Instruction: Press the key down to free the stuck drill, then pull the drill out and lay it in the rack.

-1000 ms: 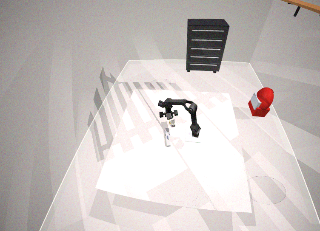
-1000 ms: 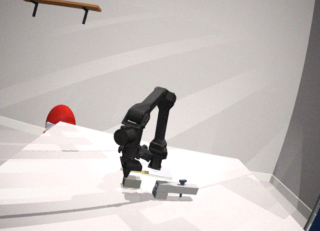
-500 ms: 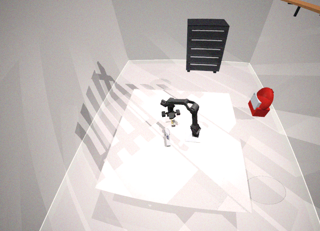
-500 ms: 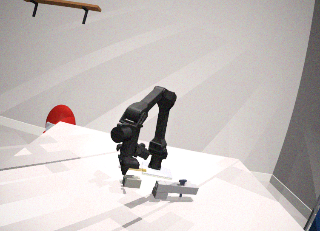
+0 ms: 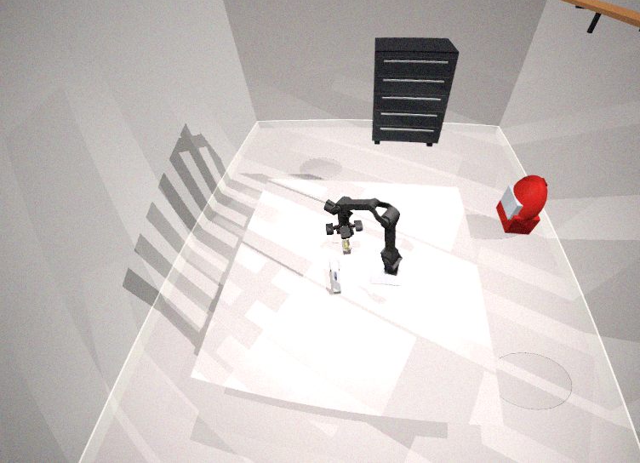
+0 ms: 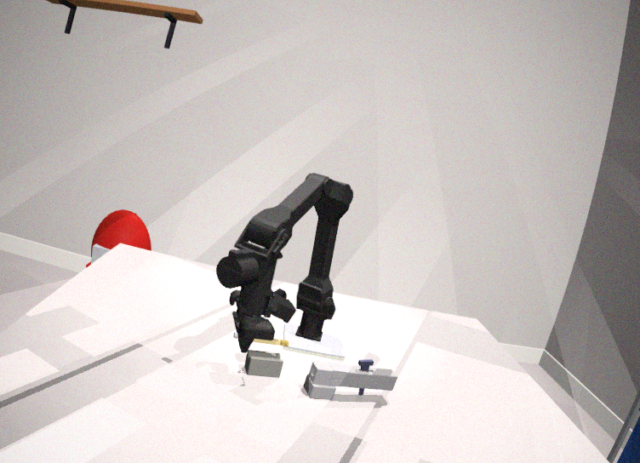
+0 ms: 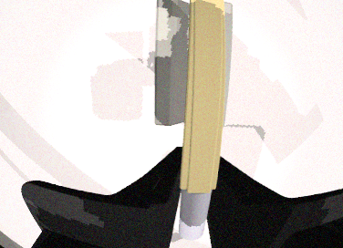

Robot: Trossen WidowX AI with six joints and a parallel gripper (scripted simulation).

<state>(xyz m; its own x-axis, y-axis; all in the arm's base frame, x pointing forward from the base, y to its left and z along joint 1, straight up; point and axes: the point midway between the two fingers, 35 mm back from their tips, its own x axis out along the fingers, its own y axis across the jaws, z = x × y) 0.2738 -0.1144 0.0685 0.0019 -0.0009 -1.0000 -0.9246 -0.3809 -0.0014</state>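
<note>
The drill is 2 cm behind my gripper tip, 4 cm to the left of it and 3 cm above it. Round my gripper tip: grey housing block 2 cm behind, 23 cm to the left, 1 cm below; grey rack 2 cm behind, 4 cm to the left, 3 cm below; blue key 3 cm behind, 25 cm to the left, 1 cm above.
</note>
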